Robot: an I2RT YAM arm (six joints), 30 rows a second.
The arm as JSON. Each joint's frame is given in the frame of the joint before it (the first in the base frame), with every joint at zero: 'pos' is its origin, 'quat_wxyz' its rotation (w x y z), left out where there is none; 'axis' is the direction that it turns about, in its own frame. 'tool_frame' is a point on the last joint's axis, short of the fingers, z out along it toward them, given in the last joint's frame.
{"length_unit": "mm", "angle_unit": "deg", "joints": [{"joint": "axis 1", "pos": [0.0, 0.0, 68.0], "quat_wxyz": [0.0, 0.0, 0.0, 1.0], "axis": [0.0, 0.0, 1.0]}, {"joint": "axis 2", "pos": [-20.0, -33.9, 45.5], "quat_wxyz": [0.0, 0.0, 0.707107, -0.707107], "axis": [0.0, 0.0, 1.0]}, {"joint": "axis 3", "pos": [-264.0, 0.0, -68.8], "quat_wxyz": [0.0, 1.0, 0.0, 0.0], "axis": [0.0, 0.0, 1.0]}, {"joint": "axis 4", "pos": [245.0, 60.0, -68.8], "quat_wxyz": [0.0, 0.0, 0.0, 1.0], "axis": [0.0, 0.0, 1.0]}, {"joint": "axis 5", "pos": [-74.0, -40.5, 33.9], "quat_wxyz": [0.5, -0.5, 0.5, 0.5], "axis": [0.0, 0.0, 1.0]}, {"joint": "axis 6", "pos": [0.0, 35.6, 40.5], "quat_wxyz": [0.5, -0.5, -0.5, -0.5], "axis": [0.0, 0.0, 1.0]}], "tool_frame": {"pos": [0.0, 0.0, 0.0]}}
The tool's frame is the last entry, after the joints.
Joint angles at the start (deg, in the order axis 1, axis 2, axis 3, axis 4, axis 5, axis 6):
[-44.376, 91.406, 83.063, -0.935, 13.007, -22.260]
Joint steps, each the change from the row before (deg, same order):
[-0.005, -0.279, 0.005, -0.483, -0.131, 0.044]
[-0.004, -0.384, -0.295, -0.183, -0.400, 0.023]
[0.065, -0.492, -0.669, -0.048, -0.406, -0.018]
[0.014, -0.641, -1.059, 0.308, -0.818, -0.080]
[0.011, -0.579, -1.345, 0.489, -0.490, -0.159]
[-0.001, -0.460, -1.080, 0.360, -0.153, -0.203]
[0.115, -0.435, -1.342, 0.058, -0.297, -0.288]
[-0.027, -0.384, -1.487, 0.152, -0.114, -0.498]
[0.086, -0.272, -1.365, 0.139, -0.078, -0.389]
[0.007, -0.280, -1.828, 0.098, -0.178, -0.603]
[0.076, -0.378, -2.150, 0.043, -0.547, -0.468]
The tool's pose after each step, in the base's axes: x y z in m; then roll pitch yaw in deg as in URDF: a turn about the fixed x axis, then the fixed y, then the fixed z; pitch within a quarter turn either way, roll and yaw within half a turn. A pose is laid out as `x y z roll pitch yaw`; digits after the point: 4 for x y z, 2 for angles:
0.2685 -0.2738 0.3846 -111.53 64.06 -166.96
0.2673 -0.2724 0.3848 -111.81 64.09 -166.83
0.2662 -0.2704 0.3837 -112.31 64.01 -166.81
0.2647 -0.2681 0.3816 -112.63 63.99 -166.26
0.2632 -0.2661 0.3777 -113.14 63.77 -166.20
0.2619 -0.2647 0.3744 -113.51 63.47 -166.35
0.2611 -0.2626 0.3688 -114.93 62.80 -167.15
0.2596 -0.2613 0.3621 -116.25 61.85 -168.14
0.2589 -0.2598 0.3555 -117.59 60.97 -169.07
0.2577 -0.2584 0.3459 -119.52 59.63 -170.42
0.2562 -0.2558 0.3348 -121.97 58.31 -171.79

